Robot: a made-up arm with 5 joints. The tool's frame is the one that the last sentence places.
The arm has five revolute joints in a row. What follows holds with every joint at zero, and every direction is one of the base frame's. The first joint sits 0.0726 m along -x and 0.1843 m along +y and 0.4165 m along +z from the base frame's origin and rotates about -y. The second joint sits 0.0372 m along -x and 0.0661 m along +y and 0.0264 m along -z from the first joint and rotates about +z. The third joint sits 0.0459 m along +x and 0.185 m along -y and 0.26 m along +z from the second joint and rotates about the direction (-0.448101, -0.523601, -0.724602). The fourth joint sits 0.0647 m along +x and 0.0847 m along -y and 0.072 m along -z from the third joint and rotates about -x. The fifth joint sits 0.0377 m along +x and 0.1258 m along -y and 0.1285 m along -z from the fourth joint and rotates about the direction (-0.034, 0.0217, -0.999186). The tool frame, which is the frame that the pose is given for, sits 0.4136 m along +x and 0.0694 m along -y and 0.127 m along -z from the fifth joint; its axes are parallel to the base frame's.
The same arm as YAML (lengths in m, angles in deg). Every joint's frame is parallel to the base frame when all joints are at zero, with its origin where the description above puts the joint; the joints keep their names.
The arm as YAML. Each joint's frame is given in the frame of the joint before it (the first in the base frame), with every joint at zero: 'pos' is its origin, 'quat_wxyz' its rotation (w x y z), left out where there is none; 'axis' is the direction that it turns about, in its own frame. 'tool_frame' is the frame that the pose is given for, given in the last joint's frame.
length_unit: m
angle_unit: deg
joints:
  - joint: joint 1
    pos: [-0.0726, 0.1843, 0.4165]
    axis: [0.0, -1.0, 0.0]
  - joint: joint 2
    pos: [-0.0372, 0.0661, -0.0264]
    axis: [0.0, 0.0, 1.0]
  - joint: joint 3
    pos: [0.0459, -0.185, 0.26]
    axis: [-0.448101, -0.523601, -0.724602]
  - joint: joint 4
    pos: [0.0647, -0.0847, -0.072]
    axis: [-1.0, 0.0, 0.0]
  - joint: joint 5
    pos: [0.0377, -0.1258, -0.1285]
    axis: [-0.034, 0.0217, -0.999186]
tool_frame:
  pos: [0.4136, -0.0694, -0.127]

